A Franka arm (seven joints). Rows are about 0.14 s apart.
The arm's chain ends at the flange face. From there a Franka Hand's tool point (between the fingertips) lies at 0.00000 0.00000 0.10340 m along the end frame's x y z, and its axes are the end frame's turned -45 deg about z.
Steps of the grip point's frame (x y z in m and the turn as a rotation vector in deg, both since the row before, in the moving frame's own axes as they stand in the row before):
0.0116 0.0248 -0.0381 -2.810 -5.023 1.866
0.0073 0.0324 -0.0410 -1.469 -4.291 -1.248
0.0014 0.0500 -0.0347 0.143 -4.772 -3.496
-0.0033 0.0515 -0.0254 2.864 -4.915 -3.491
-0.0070 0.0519 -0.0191 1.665 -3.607 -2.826
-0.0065 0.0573 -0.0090 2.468 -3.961 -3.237
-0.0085 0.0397 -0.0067 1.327 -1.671 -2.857
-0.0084 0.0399 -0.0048 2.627 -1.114 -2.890
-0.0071 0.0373 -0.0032 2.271 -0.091 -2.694
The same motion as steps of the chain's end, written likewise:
0.0287 -0.0006 -0.0376 -5.539 -1.565 1.866
0.0316 0.0104 -0.0407 -4.073 -1.995 -1.248
0.0424 0.0283 -0.0343 -3.273 -3.475 -3.496
0.0439 0.0358 -0.0249 -1.450 -5.501 -3.491
0.0384 0.0390 -0.0189 -1.373 -3.728 -2.826
0.0441 0.0430 -0.0087 -1.056 -4.546 -3.237
0.0259 0.0335 -0.0066 -0.243 -2.120 -2.857
0.0271 0.0360 -0.0047 1.070 -2.645 -2.890
0.0244 0.0341 -0.0031 1.541 -1.670 -2.694

